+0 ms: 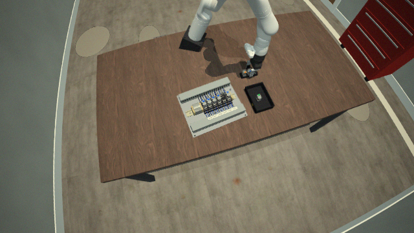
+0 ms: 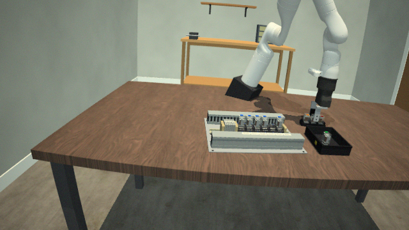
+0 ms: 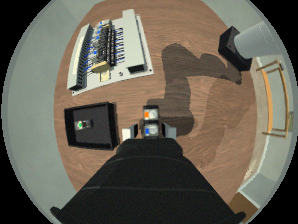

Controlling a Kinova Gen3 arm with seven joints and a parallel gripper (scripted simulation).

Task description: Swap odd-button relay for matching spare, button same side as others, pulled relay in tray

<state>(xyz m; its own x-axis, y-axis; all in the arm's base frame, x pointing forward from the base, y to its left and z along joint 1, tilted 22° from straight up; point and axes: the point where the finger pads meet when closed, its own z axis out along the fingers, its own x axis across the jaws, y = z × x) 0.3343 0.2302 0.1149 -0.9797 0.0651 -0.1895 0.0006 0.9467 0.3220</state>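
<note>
Right now the black stand is 4 cm below my hand. Also, from my hand: black tray: 17 cm ahead, 3 cm below; then grey relay: 18 cm ahead, 2 cm below.
</note>
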